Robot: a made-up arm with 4 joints. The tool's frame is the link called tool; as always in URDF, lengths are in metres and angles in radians.
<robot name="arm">
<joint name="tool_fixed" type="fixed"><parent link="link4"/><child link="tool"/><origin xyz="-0.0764 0.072 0.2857" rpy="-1.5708 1.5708 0"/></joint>
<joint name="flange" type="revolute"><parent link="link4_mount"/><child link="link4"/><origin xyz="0.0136 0.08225 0.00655" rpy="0 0 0"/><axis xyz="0 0 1"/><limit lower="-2.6" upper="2.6" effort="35" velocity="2"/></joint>
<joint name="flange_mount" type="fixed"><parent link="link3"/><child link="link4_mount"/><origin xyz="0.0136 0.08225 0.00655" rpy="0 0 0"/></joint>
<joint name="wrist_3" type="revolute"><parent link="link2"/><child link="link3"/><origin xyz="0.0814 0.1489 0.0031" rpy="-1.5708 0 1.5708"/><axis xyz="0 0 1"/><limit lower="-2.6" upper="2.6" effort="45" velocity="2.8"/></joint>
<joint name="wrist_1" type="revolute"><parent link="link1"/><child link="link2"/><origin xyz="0.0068 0.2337 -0.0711" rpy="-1.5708 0 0"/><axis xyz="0 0 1"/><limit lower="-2.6" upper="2.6" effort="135" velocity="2"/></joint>
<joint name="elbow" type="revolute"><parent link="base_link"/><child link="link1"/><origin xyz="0 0 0.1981" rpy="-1.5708 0 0"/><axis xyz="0 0 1"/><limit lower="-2.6" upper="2.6" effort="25" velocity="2.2"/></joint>
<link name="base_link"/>
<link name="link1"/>
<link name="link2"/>
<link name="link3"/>
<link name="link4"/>
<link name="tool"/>
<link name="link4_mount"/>
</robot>
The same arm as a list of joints. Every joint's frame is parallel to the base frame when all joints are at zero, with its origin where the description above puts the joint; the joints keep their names.
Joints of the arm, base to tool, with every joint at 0 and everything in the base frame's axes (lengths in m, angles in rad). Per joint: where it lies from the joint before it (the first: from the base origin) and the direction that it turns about. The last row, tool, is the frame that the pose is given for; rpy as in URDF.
elbow: xyz 0 0 0.1981 axis 0 1 0
wrist_1: xyz 0.0068 -0.0711 -0.2337 axis 0 0 -1
wrist_3: xyz 0.0814 -0.1489 -0.0031 axis -1 0 0
flange: xyz -0.0131 -0.0272 0.1645 axis -1 0 0
tool: xyz -0.2857 0.0764 0.072 rpy 0 0 0
Joint limits (rad, base to tool): -2.6..2.6 -2.6..2.6 -2.6..2.6 -2.6..2.6

